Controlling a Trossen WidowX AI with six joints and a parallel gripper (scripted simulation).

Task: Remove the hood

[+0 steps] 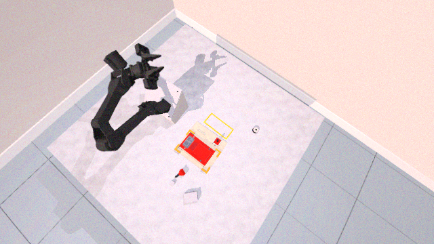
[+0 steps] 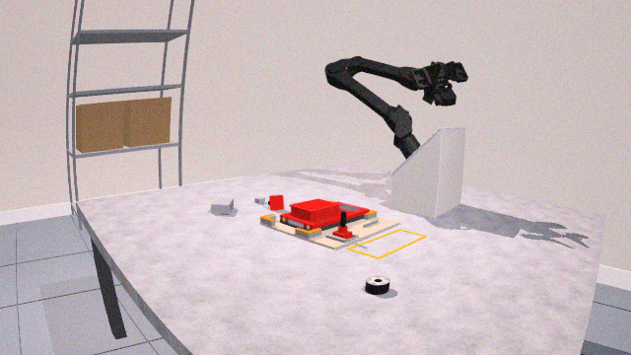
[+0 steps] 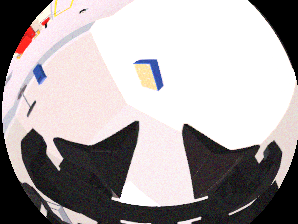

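My gripper tip is 390 mm above the red hood, 330 mm short of it and 170 mm to the left of it. From my gripper tip the other things lie so: black ring: 510 mm ahead, 420 mm below, 160 mm to the left.
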